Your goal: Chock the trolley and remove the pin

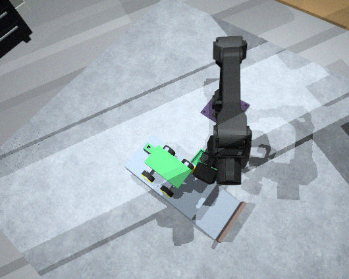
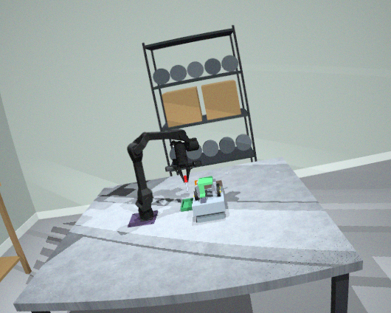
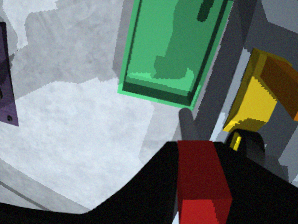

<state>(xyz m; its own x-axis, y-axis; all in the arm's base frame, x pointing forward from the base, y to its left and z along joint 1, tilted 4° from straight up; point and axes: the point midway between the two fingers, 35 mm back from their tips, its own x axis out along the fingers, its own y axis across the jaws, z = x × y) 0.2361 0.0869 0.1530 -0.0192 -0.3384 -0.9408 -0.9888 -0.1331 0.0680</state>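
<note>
My gripper tip is right at the stop pin. Also, from my gripper tip: green tray (10 mm behind, 140 mm below); then yellow chock (50 mm ahead, 50 mm below); then green-topped trolley (100 mm ahead, 90 mm to the right, 20 mm below).
</note>
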